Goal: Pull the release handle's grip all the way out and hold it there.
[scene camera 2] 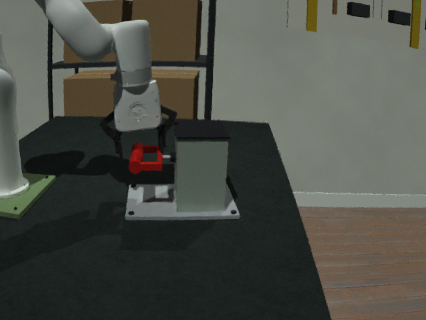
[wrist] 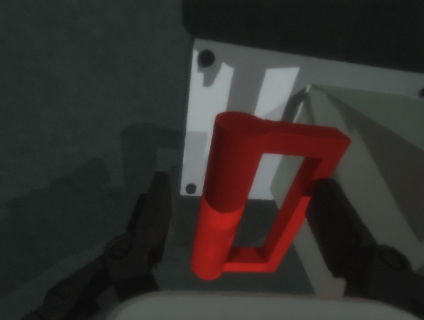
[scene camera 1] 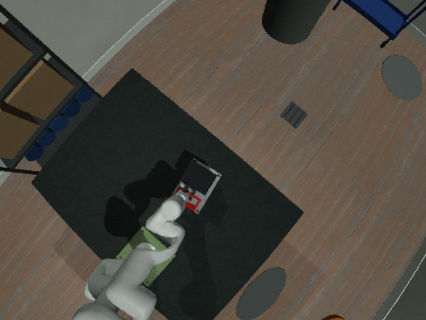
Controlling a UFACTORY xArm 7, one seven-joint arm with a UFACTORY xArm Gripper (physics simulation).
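Note:
The release handle [scene camera 1: 192, 201] [scene camera 2: 146, 170] [wrist: 305, 137] is a red rectangular frame with a thick round grip bar [scene camera 2: 135, 159] [wrist: 225, 195] on its outer side. A short metal rod [scene camera 2: 168, 157] joins it to the pale grey-green housing [scene camera 2: 201, 175] with a black top. My gripper [scene camera 2: 140, 148] [wrist: 241, 192] is open and empty, pointing down over the handle. One finger is on the outer side of the grip bar, with a gap. The other is beside the frame's inner bar, near the housing; whether it touches cannot be told. In scene camera 1 the arm hides the fingers.
The housing stands on a light grey base plate [scene camera 2: 165, 214] [wrist: 197, 135] with dark bolts, on a dark mat [scene camera 1: 150, 120]. The arm's green base plate [scene camera 1: 162, 272] [scene camera 2: 30, 200] is on the arm's side. A shelf rack [scene camera 2: 210, 75] with boxes stands behind.

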